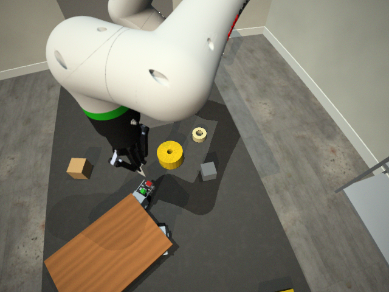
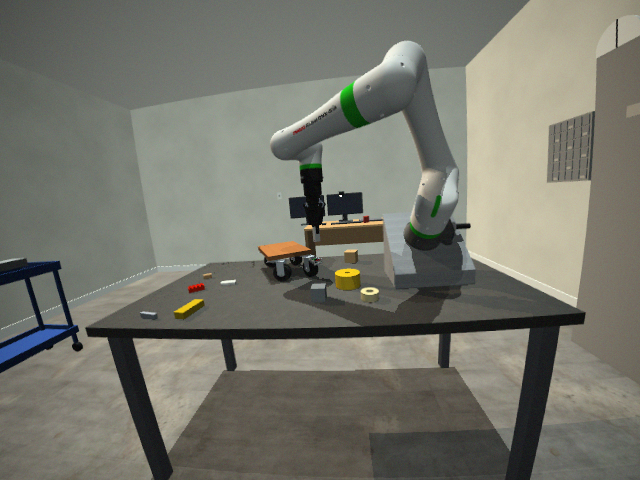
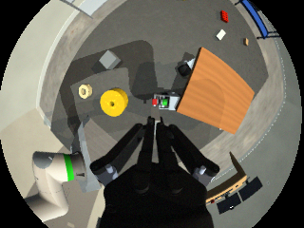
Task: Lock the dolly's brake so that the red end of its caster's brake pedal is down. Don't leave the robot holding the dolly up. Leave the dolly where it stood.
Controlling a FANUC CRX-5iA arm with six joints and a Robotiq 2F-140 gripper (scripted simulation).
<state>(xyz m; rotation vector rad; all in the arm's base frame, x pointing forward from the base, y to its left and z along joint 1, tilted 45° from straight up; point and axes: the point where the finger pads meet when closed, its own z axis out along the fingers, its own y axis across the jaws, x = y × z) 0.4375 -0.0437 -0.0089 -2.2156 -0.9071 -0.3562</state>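
Now: the brake pedal 12 cm below my hand, 1 cm to the right of it and 1 cm ahead of it. From my hand the other things lie so: tan cube 26 cm to the right, 17 cm below, 15 cm behind; then grey cube 22 cm to the left, 18 cm below, 1 cm behind; then yellow cylinder 18 cm below, 12 cm behind, 10 cm to the left.
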